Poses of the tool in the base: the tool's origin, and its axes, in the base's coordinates. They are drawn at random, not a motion.
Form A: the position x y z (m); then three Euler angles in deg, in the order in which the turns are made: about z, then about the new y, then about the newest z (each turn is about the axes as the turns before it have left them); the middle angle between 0 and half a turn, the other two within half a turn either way.
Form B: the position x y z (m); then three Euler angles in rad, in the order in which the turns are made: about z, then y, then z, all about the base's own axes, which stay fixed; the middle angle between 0 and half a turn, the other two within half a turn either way. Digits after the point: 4 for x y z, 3 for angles.
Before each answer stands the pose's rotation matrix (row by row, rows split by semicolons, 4 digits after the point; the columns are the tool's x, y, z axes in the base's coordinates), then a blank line. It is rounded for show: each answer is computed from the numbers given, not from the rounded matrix.
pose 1, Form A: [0.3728, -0.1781, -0.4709, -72.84, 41.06, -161.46]
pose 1, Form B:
-0.5147 -0.8352 0.1938; 0.5893 -0.5088 -0.6276; 0.6228 -0.2089 0.7540

[0.3728, -0.1781, -0.4709, -2.818, 0.717, -1.271]
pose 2, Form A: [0.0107, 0.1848, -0.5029, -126.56, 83.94, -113.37]
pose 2, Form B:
-0.7124 -0.3763 -0.5923; 0.5804 0.1584 -0.7987; 0.3945 -0.9128 0.1056

[0.0107, 0.1848, -0.5029, -1.979, 1.465, -2.209]
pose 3, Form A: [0.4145, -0.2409, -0.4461, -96.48, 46.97, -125.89]
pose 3, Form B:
-0.7598 -0.6449 -0.0825; 0.4889 -0.4831 -0.7263; 0.4285 -0.5922 0.6824

[0.4145, -0.2409, -0.4461, -2.197, 0.820, -1.684]
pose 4, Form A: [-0.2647, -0.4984, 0.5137, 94.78, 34.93, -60.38]
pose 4, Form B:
0.8325 -0.5519 -0.0477; 0.4762 0.6691 0.5706; -0.2830 -0.4978 0.8199

[-0.2647, -0.4984, 0.5137, -1.054, 0.610, 1.654]
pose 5, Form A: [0.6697, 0.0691, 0.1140, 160.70, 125.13, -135.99]
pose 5, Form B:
-0.1610 0.6150 -0.7719; 0.7925 0.5467 0.2703; 0.5882 -0.5682 -0.5754

[0.6697, 0.0691, 0.1140, -2.373, 2.184, 2.805]
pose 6, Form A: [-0.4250, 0.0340, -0.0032, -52.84, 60.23, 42.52]
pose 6, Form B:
0.7597 0.3847 0.5243; 0.1166 0.7126 -0.6918; -0.6398 0.5867 0.4965

[-0.4250, 0.0340, -0.0032, 0.742, 1.051, -0.922]
